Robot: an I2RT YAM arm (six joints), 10 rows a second.
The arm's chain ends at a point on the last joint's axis. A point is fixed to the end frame.
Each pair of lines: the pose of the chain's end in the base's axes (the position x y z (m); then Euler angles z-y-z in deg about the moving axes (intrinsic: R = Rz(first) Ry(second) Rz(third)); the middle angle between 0 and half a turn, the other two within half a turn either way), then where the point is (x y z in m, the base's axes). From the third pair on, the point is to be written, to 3 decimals.
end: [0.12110, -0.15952, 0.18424, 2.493, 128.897, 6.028]
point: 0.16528 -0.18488 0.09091
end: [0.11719, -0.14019, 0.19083, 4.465, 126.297, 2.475]
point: 0.16766 -0.16638 0.10098
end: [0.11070, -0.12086, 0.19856, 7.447, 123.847, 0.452]
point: 0.167 -0.145 0.112
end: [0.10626, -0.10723, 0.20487, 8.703, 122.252, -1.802]
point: 0.166 -0.132 0.121
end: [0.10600, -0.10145, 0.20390, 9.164, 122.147, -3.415]
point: 0.167 -0.126 0.121
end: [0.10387, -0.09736, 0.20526, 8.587, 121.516, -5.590]
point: 0.167 -0.124 0.124
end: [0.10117, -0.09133, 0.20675, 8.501, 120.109, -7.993]
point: 0.167 -0.119 0.128
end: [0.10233, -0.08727, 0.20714, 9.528, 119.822, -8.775]
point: 0.169 -0.115 0.129
